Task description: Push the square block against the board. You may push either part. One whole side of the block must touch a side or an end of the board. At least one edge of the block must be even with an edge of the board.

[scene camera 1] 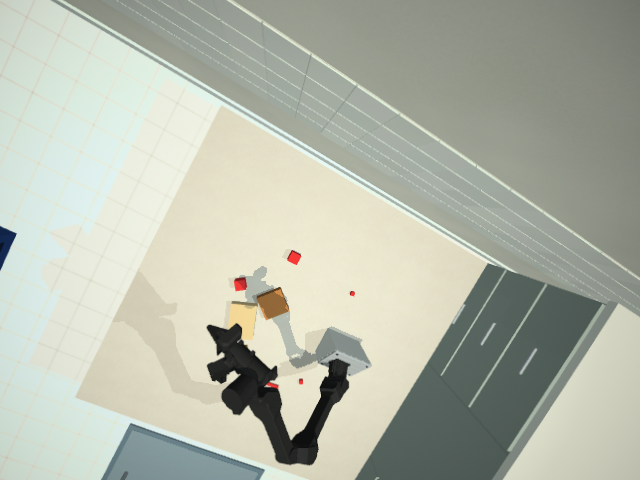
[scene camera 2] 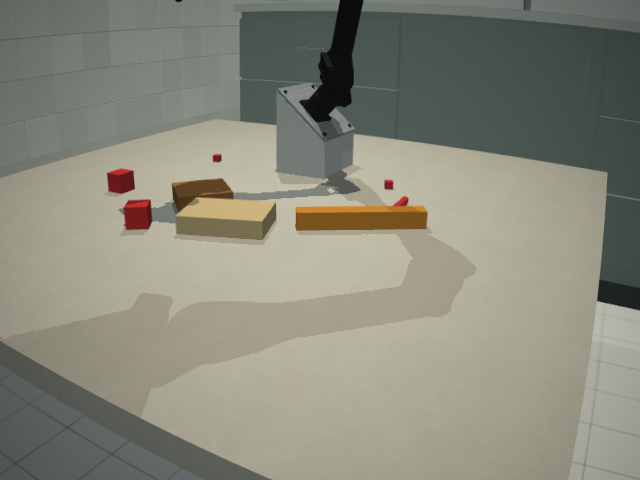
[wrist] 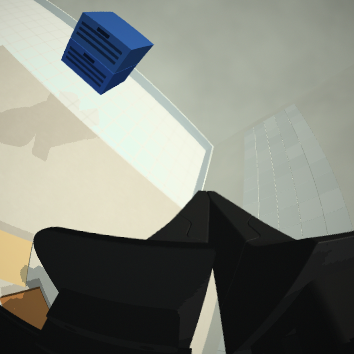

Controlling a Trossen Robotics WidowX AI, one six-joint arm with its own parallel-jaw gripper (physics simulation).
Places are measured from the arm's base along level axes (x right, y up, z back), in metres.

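Pixels of known places: gripper, between the fingertips: [scene camera 1: 207,325] [wrist: 204,198]; arm's base, origin of its link: [scene camera 1: 339,363] [scene camera 2: 315,110].
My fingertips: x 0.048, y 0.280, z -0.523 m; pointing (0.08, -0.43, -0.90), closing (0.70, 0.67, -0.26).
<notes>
For each thing: its middle in the pictures, then the offset to it from my fingertips.
- square block, middle of its body: [scene camera 2: 201,195] [wrist: 28,313] [scene camera 1: 273,303] dz +0.194, dx +0.001, dy -0.402 m
- board, middle of its body: [scene camera 2: 227,217] [scene camera 1: 242,320] dz +0.122, dx -0.122, dy -0.402 m
- orange bar, middle of its body: [scene camera 2: 361,217] dz +0.246, dx -0.311, dy -0.402 m
- red cylinder, middle of its body: [scene camera 2: 398,205] [scene camera 1: 269,384] dz +0.369, dx -0.327, dy -0.411 m
The square block [scene camera 1: 271,303] [scene camera 2: 204,187] [wrist: 27,307] is orange-brown and lies flat on the table. The board [scene camera 1: 242,316] [scene camera 2: 227,210] [wrist: 14,257] is a pale yellow slab lying beside it. The block is turned at an angle to the board, with one corner close to the board's side; I cannot tell if they touch there. In the second scene view the board hides part of the block. My gripper [scene camera 1: 208,326] [wrist: 204,198] is shut and empty, raised high above the table. In the first scene view it overlaps the board's near end; it does not show in the second.
Red cubes stand near the block [scene camera 1: 294,257] [scene camera 2: 120,181] and near the board [scene camera 1: 240,284] [scene camera 2: 138,214]. An orange bar [scene camera 2: 360,219], a red cylinder [scene camera 1: 271,384] [scene camera 2: 401,202] and two tiny red cubes lie around. A blue cabinet [wrist: 102,47] stands beyond the table.
</notes>
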